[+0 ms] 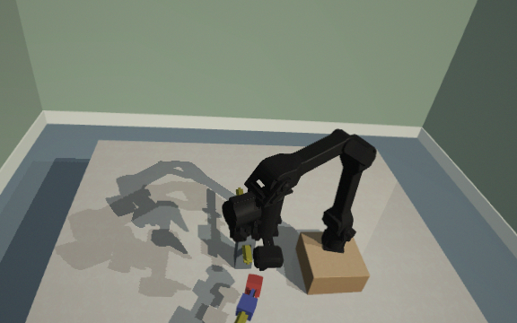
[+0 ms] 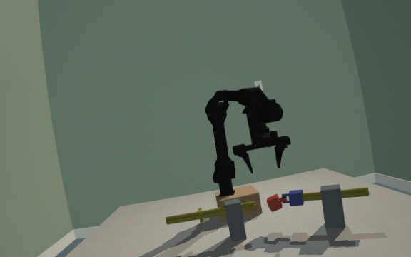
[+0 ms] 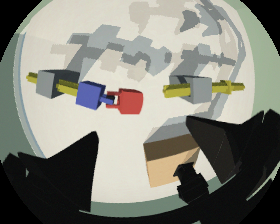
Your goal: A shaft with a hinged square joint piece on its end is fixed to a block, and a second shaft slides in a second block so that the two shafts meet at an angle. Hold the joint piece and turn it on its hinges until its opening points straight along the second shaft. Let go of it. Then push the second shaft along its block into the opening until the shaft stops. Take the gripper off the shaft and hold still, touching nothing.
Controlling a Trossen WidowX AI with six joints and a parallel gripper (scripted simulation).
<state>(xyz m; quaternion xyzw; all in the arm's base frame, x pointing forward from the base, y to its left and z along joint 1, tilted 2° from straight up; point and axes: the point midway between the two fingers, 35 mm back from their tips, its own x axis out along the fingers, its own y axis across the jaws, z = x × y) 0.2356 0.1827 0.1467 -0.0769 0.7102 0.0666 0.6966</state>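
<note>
Now: the red square joint piece 11 cm below my gripper tip and 2 cm to the left of it.
</note>
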